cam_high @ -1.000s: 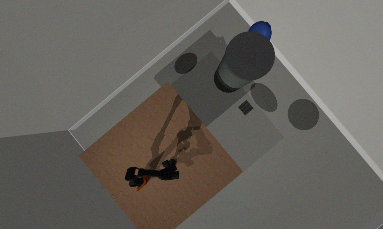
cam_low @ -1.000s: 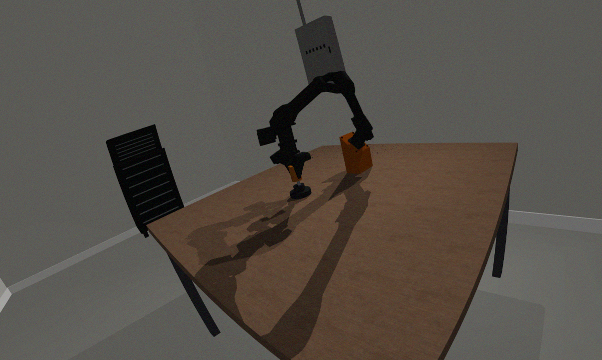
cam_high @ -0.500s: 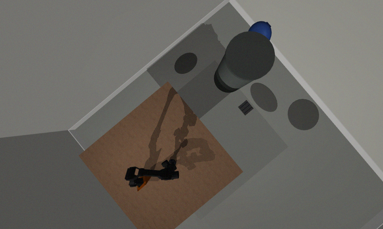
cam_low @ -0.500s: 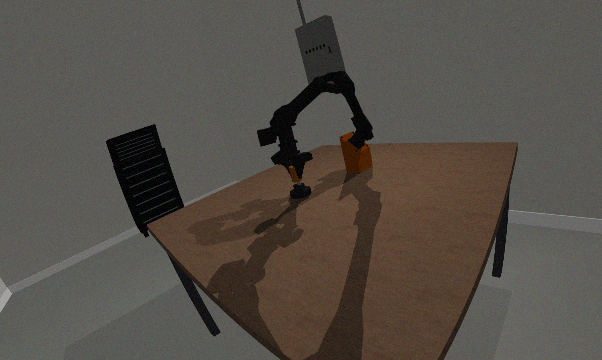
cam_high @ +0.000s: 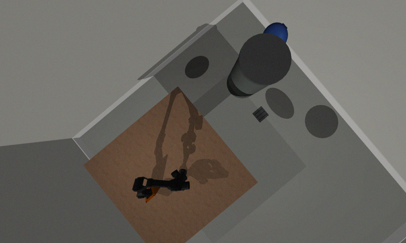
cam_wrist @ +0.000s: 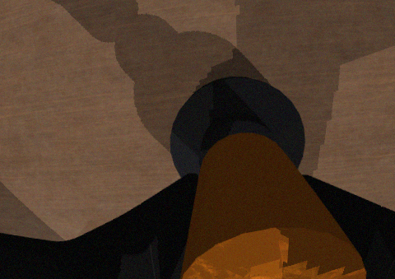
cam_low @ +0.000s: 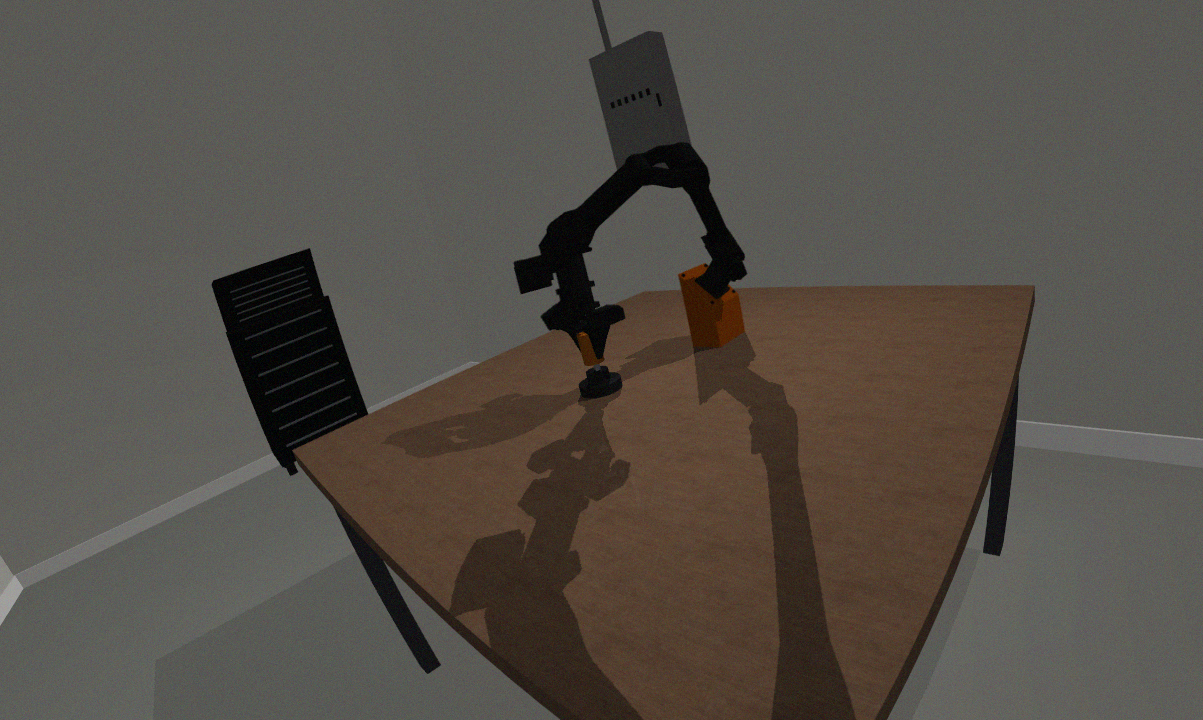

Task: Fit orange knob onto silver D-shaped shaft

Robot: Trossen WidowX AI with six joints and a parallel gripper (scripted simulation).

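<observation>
Right now the orange knob is 3 cm above my gripper tip. Also, from my gripper tip: round black pedestal (4 cm below).
</observation>
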